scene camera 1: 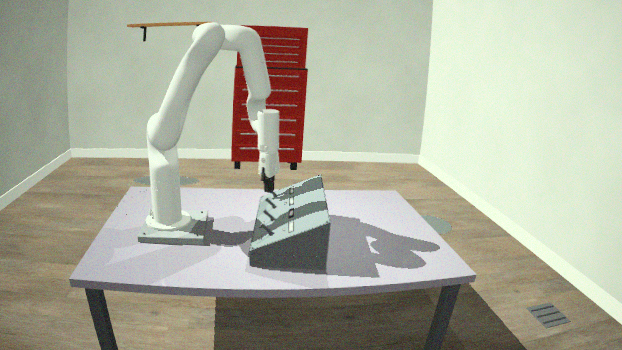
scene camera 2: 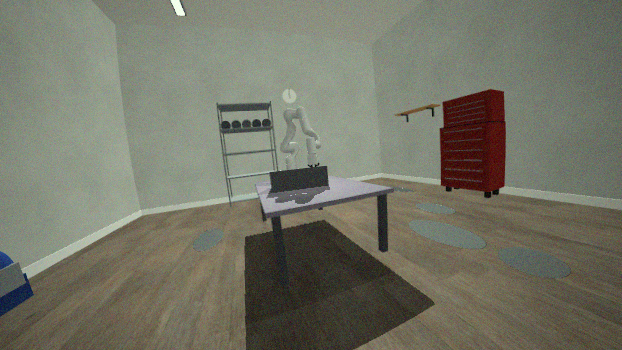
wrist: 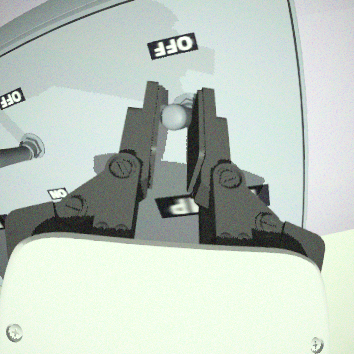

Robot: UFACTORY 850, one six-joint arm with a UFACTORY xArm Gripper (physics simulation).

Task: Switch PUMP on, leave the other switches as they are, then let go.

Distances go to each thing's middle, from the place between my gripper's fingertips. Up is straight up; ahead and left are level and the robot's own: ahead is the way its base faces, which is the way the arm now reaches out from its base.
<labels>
My gripper is now 1 cm short of the pump lever (wrist: 173, 116). Also, from my hand: grey sloped switch panel (scene camera 1: 300, 227) (9 cm ahead, 18 cm to the right, 3 cm below).
</labels>
